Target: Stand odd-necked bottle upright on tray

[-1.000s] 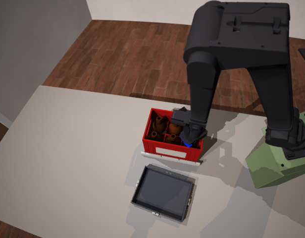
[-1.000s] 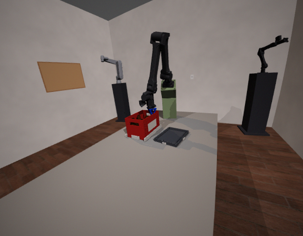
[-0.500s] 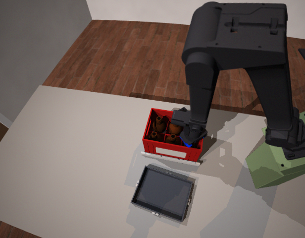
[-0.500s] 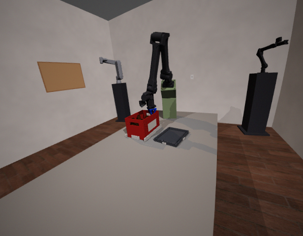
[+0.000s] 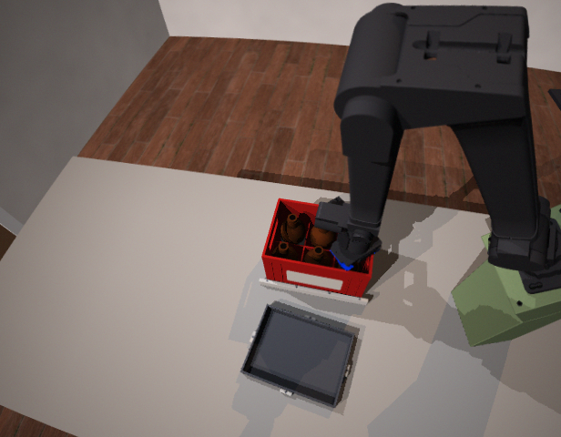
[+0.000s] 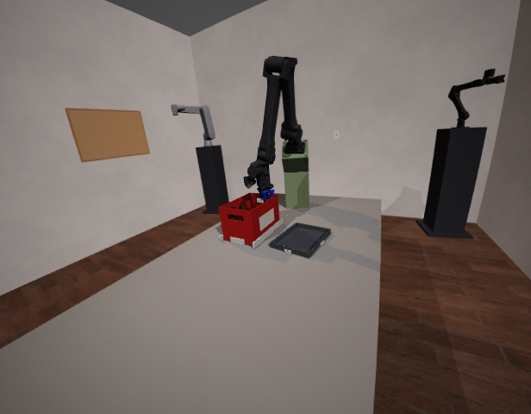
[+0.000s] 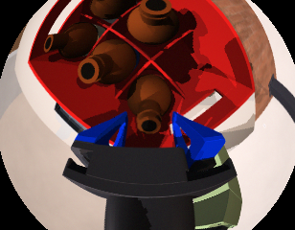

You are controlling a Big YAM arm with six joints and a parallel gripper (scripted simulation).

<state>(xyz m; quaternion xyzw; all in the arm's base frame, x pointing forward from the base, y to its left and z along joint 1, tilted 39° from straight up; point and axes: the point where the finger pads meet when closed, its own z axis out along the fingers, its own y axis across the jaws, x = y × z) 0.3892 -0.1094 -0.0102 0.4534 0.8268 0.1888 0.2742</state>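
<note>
Right now the brown bottle is 180 mm ahead of my hand, 30 mm to the right of it and 60 mm below it. From my hand the other things lie so: dark grey tray: 130 mm ahead, 210 mm to the left, 140 mm below; then crate: 80 mm ahead, 60 mm to the right, 70 mm below.
</note>
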